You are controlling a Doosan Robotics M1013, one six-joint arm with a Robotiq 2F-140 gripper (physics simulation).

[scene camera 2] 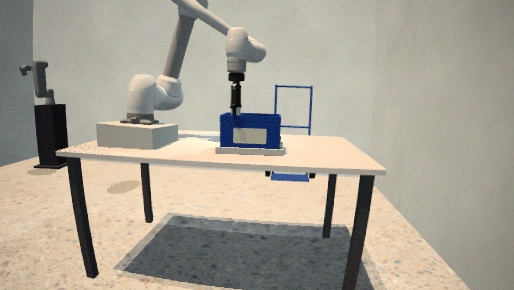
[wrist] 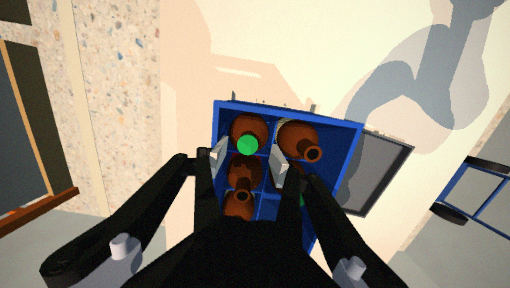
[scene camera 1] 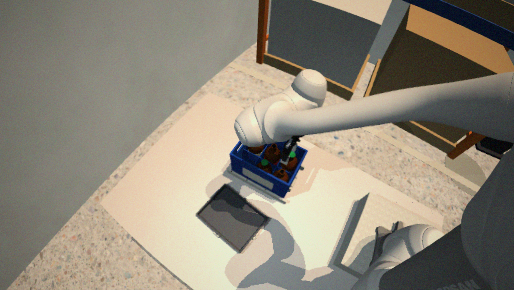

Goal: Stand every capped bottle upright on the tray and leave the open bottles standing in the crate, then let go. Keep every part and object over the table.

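Places are measured from the arm's base along level axes (x ahead, y left, z up), in centimetres.
Pixels of known places: gripper, fingertip midpoint: (wrist: 249,149); arm's base, origin of the base link: (scene camera 2: 140,122).
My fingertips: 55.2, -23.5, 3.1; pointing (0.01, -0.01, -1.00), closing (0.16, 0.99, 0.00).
For each thing: its top centre in the pictures, then the offset to it from my fingertips, as dx, dy, dz. "spot": a spot on its surface instead. Level surfaces: height alone.
- blue crate, middle of its top: (wrist: 271,204) (scene camera 1: 269,152) (scene camera 2: 251,114) +7.5, +3.5, +3.7
- green-capped bottle, middle of its top: (wrist: 247,145) (scene camera 1: 292,154) -1.4, -0.2, +2.5
- second green cap, middle of its top: (wrist: 298,200) (scene camera 1: 264,162) +7.7, +7.9, +2.5
- open bottle, middle of its top: (wrist: 242,196) (scene camera 1: 274,145) +7.0, -1.0, +2.5
- dark tray, surface spot: (wrist: 382,175) spot: +12.9, +39.4, -13.3
- low light base, surface spot: (scene camera 2: 250,151) spot: +6.8, -6.9, -12.2
- table, its level: dz -13.8
A blue crate (scene camera 1: 265,180) (scene camera 2: 226,131) (wrist: 350,145) holds several brown bottles. A green-capped bottle (scene camera 1: 293,161) (wrist: 247,145) stands in a corner cell; a second green cap (scene camera 1: 265,163) (wrist: 301,200) shows in another cell, mostly hidden in the wrist view. Open bottles (wrist: 312,153) (wrist: 242,195) and another open bottle (scene camera 1: 272,152) stand in other cells. My gripper (scene camera 1: 287,160) (scene camera 2: 236,112) (wrist: 249,149) is open and points down into the crate's top, its pads either side of the corner capped bottle's cell, holding nothing. The dark tray (scene camera 1: 230,217) (wrist: 382,175) lies beside the crate with no bottle on it.
The crate stands on a low light base (scene camera 2: 250,151) on the table (scene camera 1: 165,200) (scene camera 2: 320,160). The robot's pale mounting block (scene camera 2: 150,136) is at the other end. A blue trolley (scene camera 2: 311,110) stands behind the table. A wooden-framed unit (scene camera 1: 261,35) stands beyond the table edge.
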